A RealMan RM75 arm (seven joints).
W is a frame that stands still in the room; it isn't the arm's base.
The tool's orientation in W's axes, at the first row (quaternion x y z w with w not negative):
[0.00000 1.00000 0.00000 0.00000]
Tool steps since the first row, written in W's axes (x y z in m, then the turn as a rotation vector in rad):
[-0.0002 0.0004 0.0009 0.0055 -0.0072 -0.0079]
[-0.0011 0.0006 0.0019 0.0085 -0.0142 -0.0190]
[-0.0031 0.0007 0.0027 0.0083 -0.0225 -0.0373]
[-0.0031 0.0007 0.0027 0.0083 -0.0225 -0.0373]
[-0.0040 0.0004 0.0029 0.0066 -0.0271 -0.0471]
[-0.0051 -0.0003 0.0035 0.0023 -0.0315 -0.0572]
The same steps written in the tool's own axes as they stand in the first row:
[0.0002 0.0004 -0.0009 -0.0055 -0.0072 0.0079]
[0.0011 0.0006 -0.0019 -0.0085 -0.0142 0.0190]
[0.0031 0.0007 -0.0027 -0.0083 -0.0225 0.0373]
[0.0031 0.0007 -0.0027 -0.0083 -0.0225 0.0373]
[0.0040 0.0004 -0.0029 -0.0066 -0.0271 0.0471]
[0.0051 -0.0003 -0.0035 -0.0023 -0.0315 0.0572]

